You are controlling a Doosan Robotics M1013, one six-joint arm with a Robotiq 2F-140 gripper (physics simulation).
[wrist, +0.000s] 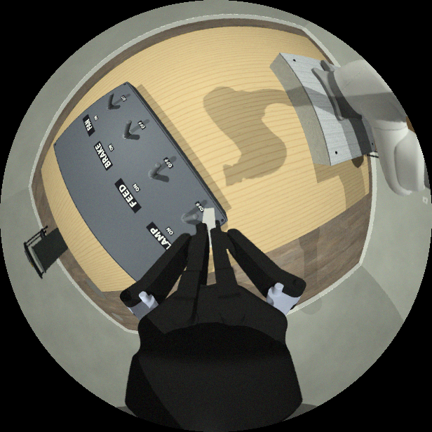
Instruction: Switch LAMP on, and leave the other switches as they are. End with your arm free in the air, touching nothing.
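A dark grey switch panel (100, 180) lies on the table, with toggle switches marked FAN, BRAKE, FEED and LAMP. The LAMP switch (189, 217) is at the panel's near right, between its OFF and ON marks; which way its lever leans is hard to tell. The FEED switch (156, 172), BRAKE switch (129, 131) and FAN switch (111, 104) stand in a row farther up to the left. My gripper (209, 215) is shut and empty. Its pale fingertips are just right of the LAMP switch, over the panel's right end in this view; whether they touch the lever or panel cannot be told.
A silver metal box (320, 110) stands at the upper right of the wooden table (240, 55), with a pale arm part (372, 90) over it. A shadow of the arm falls between box and panel. A dark framed object (45, 250) is beyond the table's left edge.
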